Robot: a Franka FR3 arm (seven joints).
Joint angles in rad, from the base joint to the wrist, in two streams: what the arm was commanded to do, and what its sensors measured. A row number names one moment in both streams.
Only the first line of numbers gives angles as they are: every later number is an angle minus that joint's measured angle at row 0.
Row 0, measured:
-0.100, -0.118, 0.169, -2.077, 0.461, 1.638, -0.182
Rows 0 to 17, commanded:
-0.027, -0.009, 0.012, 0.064, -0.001, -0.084, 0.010
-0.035, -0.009, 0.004, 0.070, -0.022, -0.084, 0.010
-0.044, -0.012, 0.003, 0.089, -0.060, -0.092, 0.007
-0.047, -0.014, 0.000, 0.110, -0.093, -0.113, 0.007
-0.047, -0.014, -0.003, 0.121, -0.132, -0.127, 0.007
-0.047, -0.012, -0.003, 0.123, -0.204, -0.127, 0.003
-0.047, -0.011, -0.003, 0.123, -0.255, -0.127, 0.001
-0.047, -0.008, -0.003, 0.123, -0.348, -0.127, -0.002
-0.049, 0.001, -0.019, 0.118, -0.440, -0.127, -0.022
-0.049, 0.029, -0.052, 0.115, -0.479, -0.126, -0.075
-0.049, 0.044, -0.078, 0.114, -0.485, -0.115, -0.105
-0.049, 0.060, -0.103, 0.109, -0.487, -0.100, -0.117
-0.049, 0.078, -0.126, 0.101, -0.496, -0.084, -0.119
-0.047, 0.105, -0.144, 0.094, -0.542, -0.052, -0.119
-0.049, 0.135, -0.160, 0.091, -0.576, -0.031, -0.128
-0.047, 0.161, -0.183, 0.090, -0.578, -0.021, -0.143
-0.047, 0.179, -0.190, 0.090, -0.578, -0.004, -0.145
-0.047, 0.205, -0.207, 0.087, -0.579, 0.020, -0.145
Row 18, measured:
-0.043, 0.161, -0.186, 0.093, -0.562, -0.026, -0.126
